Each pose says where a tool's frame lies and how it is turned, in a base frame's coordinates. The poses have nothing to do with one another.
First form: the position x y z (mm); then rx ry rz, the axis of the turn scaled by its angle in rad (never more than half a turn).
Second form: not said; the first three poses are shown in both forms.
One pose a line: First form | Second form
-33, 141, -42, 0.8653, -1.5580, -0.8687 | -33, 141, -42, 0.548, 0.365, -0.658, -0.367
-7, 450, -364, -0.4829, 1.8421, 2.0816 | -7, 450, -364, 0.159, -0.169, 0.645, 0.728
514, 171, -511, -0.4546, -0.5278, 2.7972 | 514, 171, -511, 0.129, -0.156, -0.182, 0.962
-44, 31, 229, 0.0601, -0.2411, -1.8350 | -44, 31, 229, 0.601, 0.026, -0.104, -0.792
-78, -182, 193, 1.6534, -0.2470, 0.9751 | -78, -182, 193, 0.567, 0.704, -0.105, 0.415
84, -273, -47, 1.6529, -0.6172, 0.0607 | 84, -273, -47, 0.635, 0.723, -0.270, 0.027
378, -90, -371, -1.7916, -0.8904, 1.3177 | 378, -90, -371, 0.364, -0.696, -0.346, 0.512
